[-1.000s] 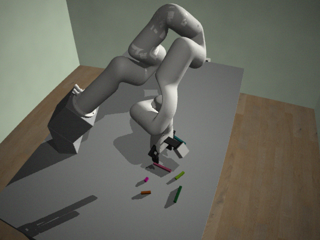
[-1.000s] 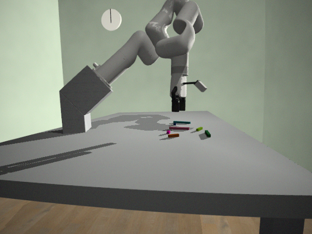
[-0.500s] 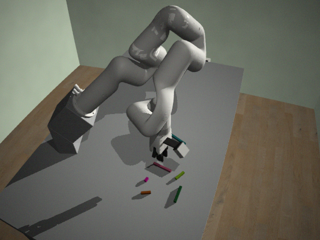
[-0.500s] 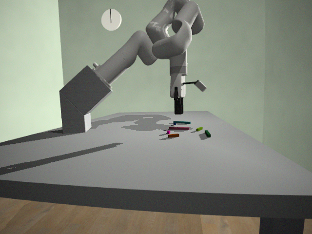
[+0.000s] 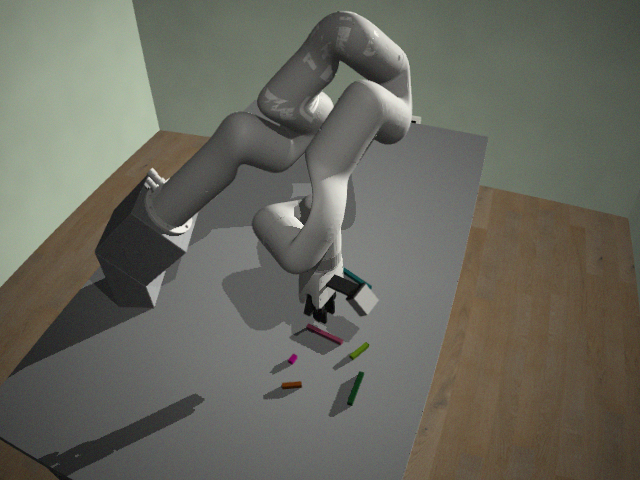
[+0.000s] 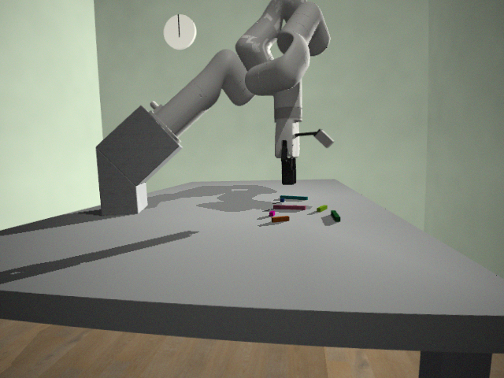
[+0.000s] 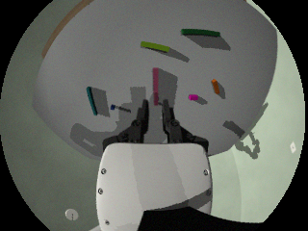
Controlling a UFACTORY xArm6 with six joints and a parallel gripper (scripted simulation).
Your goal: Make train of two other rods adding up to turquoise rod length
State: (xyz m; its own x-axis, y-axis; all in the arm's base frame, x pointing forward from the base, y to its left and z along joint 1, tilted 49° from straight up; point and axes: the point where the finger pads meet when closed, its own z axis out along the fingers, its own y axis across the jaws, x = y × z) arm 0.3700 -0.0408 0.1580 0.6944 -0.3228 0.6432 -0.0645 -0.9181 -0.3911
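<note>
The pink rod is 9 cm below my hand. The rest, counted from my hand: magenta rod (3 cm behind, 9 cm to the right, 9 cm below); blue rod (4 cm behind, 12 cm to the left, 9 cm below); lime rod (9 cm ahead, 1 cm to the right, 9 cm below).
</note>
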